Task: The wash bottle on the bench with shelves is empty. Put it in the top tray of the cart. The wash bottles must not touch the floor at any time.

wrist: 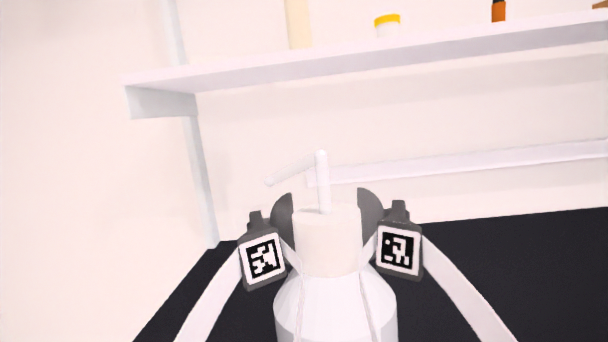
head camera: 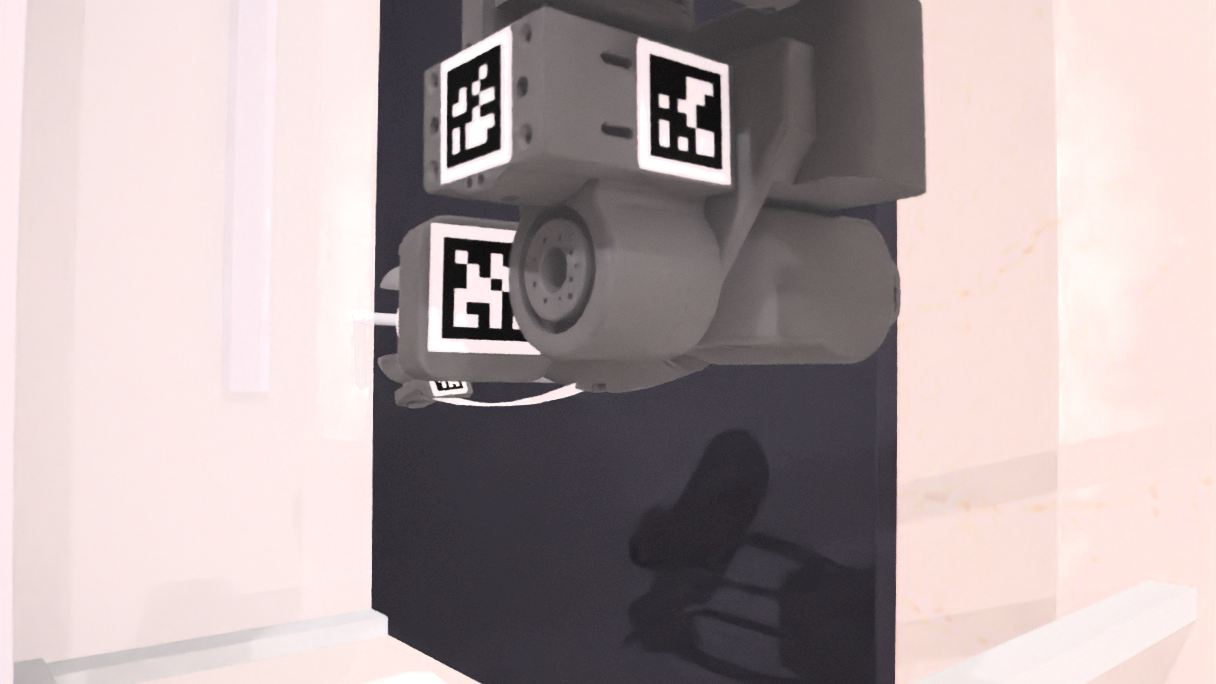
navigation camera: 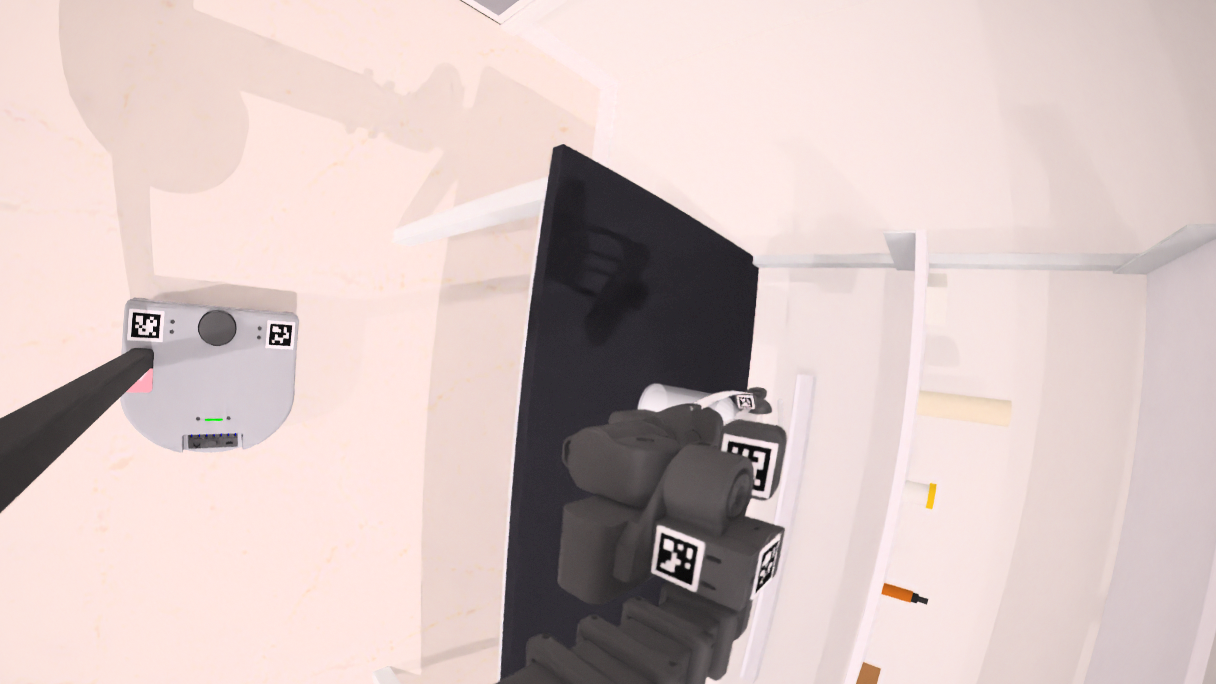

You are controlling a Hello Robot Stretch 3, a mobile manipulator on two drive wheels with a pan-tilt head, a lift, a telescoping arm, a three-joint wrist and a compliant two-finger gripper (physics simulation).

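Places are measured from the robot's base along level axes (x ahead, y down, z left), in centimetres.
Where they show: robot's base, origin of the base link: [navigation camera: 217, 326].
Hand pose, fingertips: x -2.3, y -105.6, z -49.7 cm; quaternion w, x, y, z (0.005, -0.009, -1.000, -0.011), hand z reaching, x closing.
Each offset is from my fingertips to the top centre of the thing. "pt": to the spot under its first point. Level surfaces: height alone.
The white wash bottle @[pt dx +2.0, dy +9.0, dz +6.8 cm] [navigation camera: 667, 398] [wrist: 335, 312] has a cream cap and a bent nozzle. My gripper [wrist: 326, 214] is shut on its cap, one fingertip on each side, with the bottle roughly upright in the wrist view. The bottle is over the black top of the bench @[dy +29.3 cm] [head camera: 510, 527] [navigation camera: 697, 297] [wrist: 510, 270], and the arm's shadow falls on the bench top apart from it. In the head view the wrist hides most of the bottle and fingers; a bit of nozzle @[pt dx +0.0, dy -3.1, dz +4.4 cm] [head camera: 384, 319] shows at left. The bottle's base is hidden. The cart is not identifiable in these views.
A white shelf [navigation camera: 892, 476] [wrist: 350, 57] runs above the back of the bench, with a yellow-capped item @[dx -16.3, dy -22.4, dz -47.8 cm] [navigation camera: 930, 495] [wrist: 387, 22] and an orange item @[dx -38.2, dy -25.6, dz -47.9 cm] [navigation camera: 897, 592] [wrist: 498, 11] on it. A rail [head camera: 248, 255] [wrist: 460, 162] runs below it. My base [navigation camera: 212, 382] stands on the floor.
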